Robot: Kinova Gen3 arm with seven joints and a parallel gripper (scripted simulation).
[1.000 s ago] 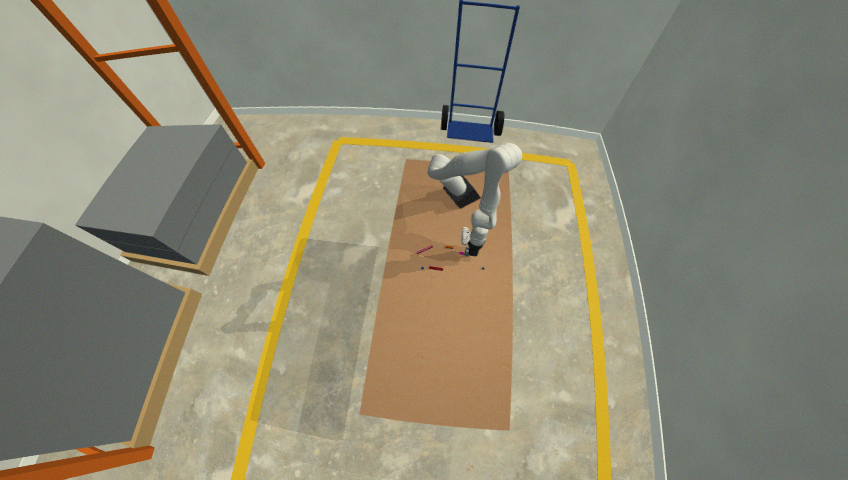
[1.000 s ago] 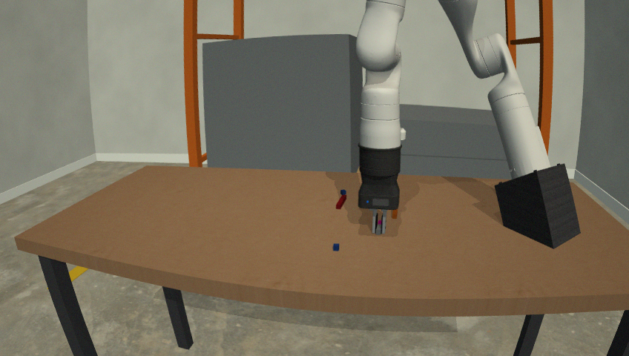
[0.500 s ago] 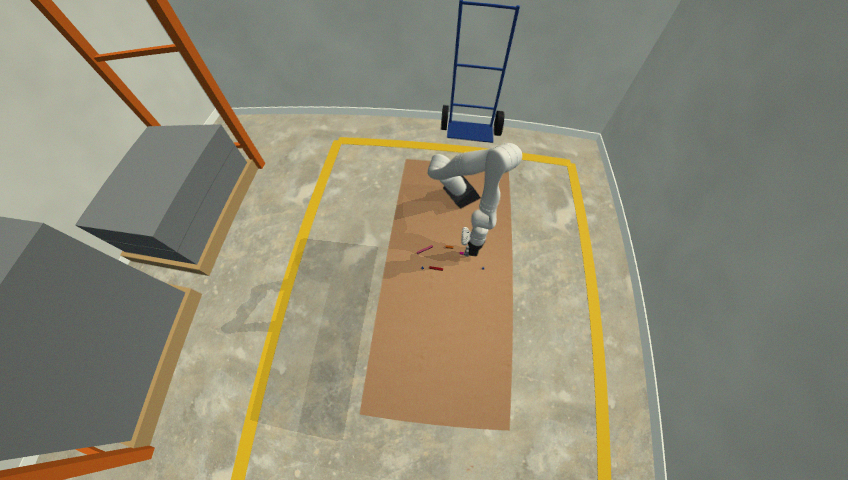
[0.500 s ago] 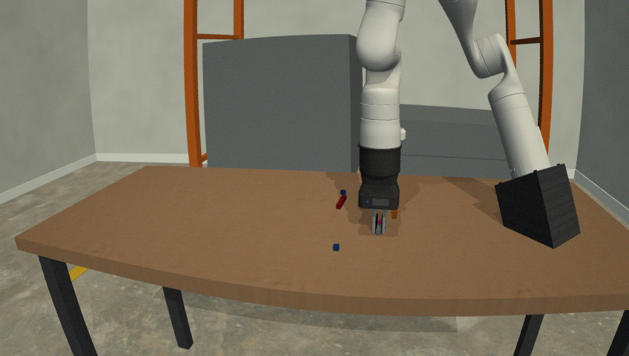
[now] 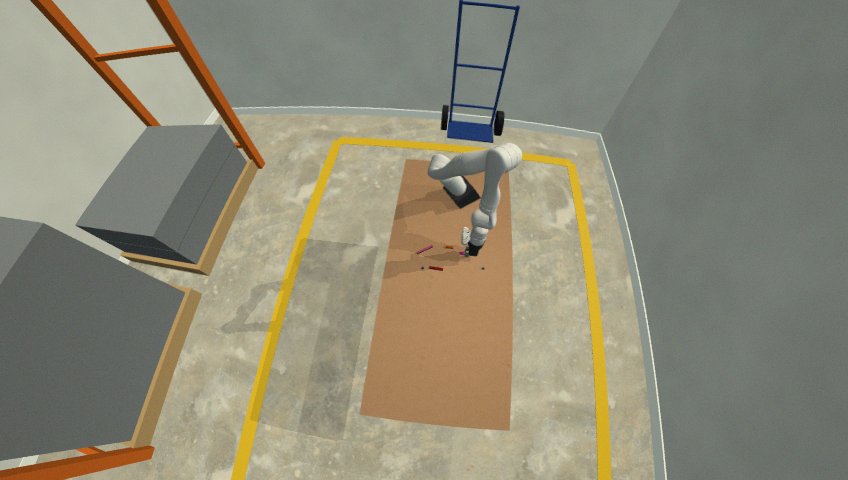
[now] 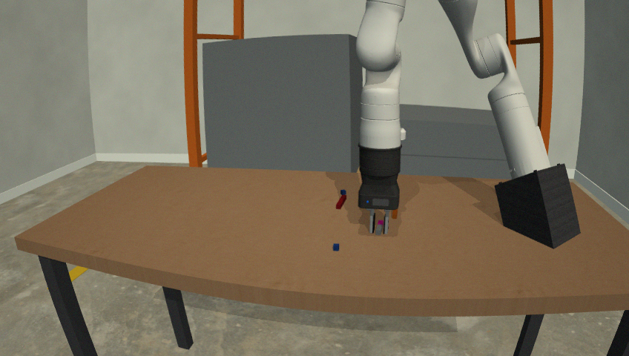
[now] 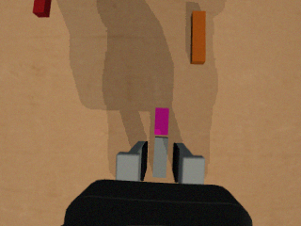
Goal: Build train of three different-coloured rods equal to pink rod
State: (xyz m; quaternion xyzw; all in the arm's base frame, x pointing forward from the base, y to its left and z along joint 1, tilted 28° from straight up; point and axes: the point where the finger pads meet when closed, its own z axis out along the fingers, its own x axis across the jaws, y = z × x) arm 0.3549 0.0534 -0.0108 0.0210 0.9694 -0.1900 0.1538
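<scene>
My hand is 10 mm above the grey rod. Round my hand: red rod: 160 mm to the right, 90 mm ahead, 10 mm below; then orange rod: 90 mm to the right, 40 mm behind, 10 mm below; then magenta rod: 30 mm to the right, 10 mm below.
</scene>
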